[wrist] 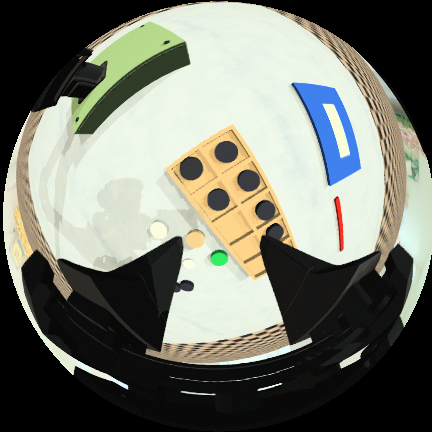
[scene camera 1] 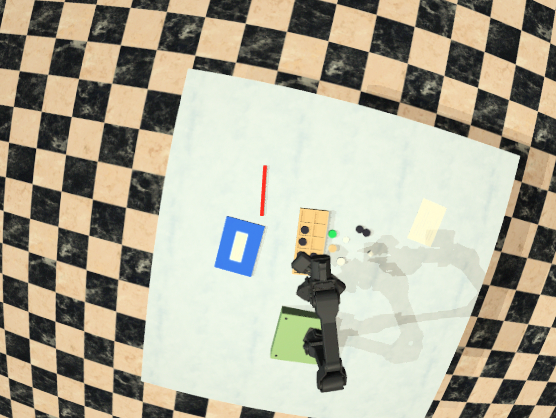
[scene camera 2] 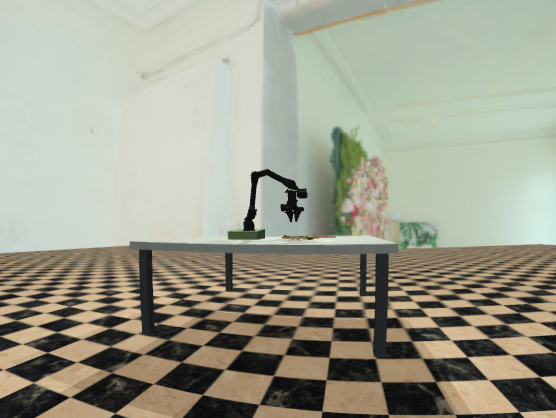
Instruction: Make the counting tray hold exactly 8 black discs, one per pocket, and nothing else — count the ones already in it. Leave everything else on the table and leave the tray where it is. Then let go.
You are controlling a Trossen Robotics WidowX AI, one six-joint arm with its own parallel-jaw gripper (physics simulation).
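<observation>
The tan counting tray (scene camera 1: 320, 231) (wrist: 234, 236) has two columns of pockets. In the wrist view, both pockets in each of the two rows nearest the arm's base hold black discs. The following two rows each have a black disc (wrist: 265, 210) in the column toward the blue frame; their other pockets are bare. The farthest row shows bare in scene camera 1. Two loose black discs (scene camera 1: 360, 229) (scene camera 1: 366, 232) (wrist: 186, 285) lie close together beyond the tray's side, partly behind a finger in the wrist view. My gripper (scene camera 2: 293, 221) (wrist: 221, 241) is open and empty, above the tray area.
Beside the tray lie a green disc (scene camera 1: 332, 233) (wrist: 219, 258), a tan disc (scene camera 1: 333, 248) (wrist: 196, 238) and white discs (scene camera 1: 341, 261) (wrist: 159, 230). A blue frame (scene camera 1: 223, 245) (wrist: 320, 135), a red bar (scene camera 1: 263, 190) (wrist: 339, 225) and a cream pad (scene camera 1: 427, 220) lie farther out.
</observation>
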